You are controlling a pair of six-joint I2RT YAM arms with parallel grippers.
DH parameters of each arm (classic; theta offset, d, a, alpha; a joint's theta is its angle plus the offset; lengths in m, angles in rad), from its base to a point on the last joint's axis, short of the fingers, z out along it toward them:
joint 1: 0 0.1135 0.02 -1.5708
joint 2: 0 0 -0.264 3.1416
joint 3: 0.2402 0 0.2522 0
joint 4: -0.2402 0 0.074 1.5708
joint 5: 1.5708 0 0 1.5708
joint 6: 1.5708 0.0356 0 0
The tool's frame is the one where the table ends.
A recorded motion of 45 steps. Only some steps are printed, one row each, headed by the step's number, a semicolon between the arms.
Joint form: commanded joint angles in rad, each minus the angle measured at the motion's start. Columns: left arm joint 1, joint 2, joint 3, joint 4, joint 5, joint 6; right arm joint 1, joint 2, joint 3, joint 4, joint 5, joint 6.
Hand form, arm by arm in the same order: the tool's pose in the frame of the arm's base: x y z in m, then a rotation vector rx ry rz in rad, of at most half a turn. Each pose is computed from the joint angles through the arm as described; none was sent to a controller.
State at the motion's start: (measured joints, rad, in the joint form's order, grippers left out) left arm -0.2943 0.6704 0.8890 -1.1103 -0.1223 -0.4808; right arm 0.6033 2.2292 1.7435 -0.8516 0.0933 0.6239
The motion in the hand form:
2: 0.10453 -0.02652 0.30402 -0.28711 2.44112 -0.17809; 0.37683 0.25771 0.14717 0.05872 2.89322 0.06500
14: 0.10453 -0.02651 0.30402 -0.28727 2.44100 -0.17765; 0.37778 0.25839 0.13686 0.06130 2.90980 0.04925
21: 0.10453 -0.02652 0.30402 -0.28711 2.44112 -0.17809; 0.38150 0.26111 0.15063 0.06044 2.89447 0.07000
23: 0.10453 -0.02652 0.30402 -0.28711 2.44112 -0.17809; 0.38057 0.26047 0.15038 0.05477 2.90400 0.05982
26: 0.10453 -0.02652 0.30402 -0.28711 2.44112 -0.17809; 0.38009 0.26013 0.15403 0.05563 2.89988 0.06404
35: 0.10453 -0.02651 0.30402 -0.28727 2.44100 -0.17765; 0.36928 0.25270 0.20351 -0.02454 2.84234 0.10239
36: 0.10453 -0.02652 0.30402 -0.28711 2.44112 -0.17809; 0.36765 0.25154 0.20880 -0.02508 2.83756 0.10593
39: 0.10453 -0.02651 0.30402 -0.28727 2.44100 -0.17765; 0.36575 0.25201 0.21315 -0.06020 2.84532 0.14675
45: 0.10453 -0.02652 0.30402 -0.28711 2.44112 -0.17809; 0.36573 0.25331 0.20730 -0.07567 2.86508 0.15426
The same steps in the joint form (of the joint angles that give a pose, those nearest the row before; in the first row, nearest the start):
2: 0.0027 -0.0019 -0.0015 0.0019 -0.0088 0.0015; 0.0050 0.0305 0.0213 0.0027 0.0149 0.0126
14: 0.0026 -0.0019 -0.0015 0.0019 -0.0092 0.0015; 0.0050 0.0546 0.0218 0.0065 0.0145 0.0153
21: 0.0027 -0.0019 -0.0015 0.0019 -0.0088 0.0015; 0.0050 0.0504 0.0691 -0.0244 0.0114 0.0141
23: 0.0027 -0.0019 -0.0015 0.0019 -0.0088 0.0015; 0.0050 0.0507 0.0698 -0.0362 0.0114 0.0107
26: 0.0027 -0.0019 -0.0015 0.0019 -0.0088 0.0015; 0.0050 0.0427 0.0706 -0.0401 0.0114 0.0111
35: 0.0026 -0.0019 -0.0015 0.0019 -0.0092 0.0015; 0.0053 -0.0744 0.0706 -0.0916 0.0141 -0.0481
36: 0.0027 -0.0019 -0.0015 0.0019 -0.0088 0.0015; 0.0053 -0.0873 0.0706 -0.0992 0.0145 -0.0488
39: 0.0026 -0.0019 -0.0015 0.0019 -0.0092 0.0015; 0.0061 -0.0980 0.0706 -0.1018 -0.0176 -0.0683
45: 0.0027 -0.0019 -0.0015 0.0019 -0.0088 0.0015; 0.0072 -0.0866 0.0672 -0.1015 -0.0336 -0.0748

